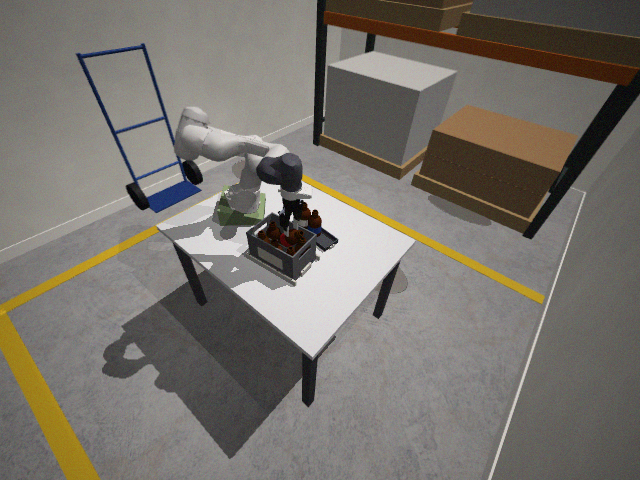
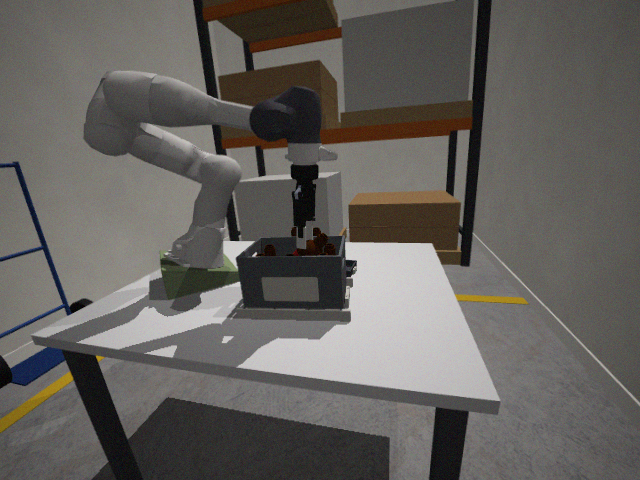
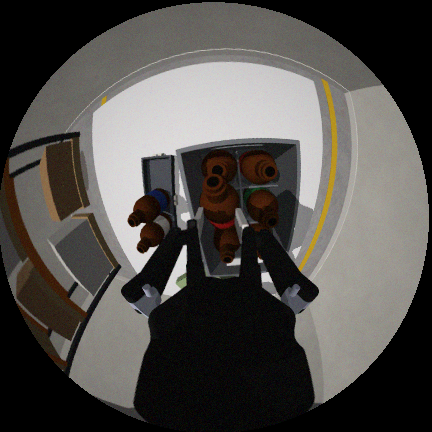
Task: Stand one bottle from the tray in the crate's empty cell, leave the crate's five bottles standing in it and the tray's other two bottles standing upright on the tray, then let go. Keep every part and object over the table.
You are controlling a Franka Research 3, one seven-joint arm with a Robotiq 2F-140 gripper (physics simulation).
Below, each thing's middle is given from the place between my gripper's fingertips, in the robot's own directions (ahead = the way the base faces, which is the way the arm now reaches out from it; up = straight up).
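Pale strip (image 2: 249, 312): my gripper 150 mm above it, 140 mm to the left of it, 30 mm short of it. White-label bottle (image 3: 151, 234): 80 mm below my hand, 180 mm to the left, 150 mm behind.
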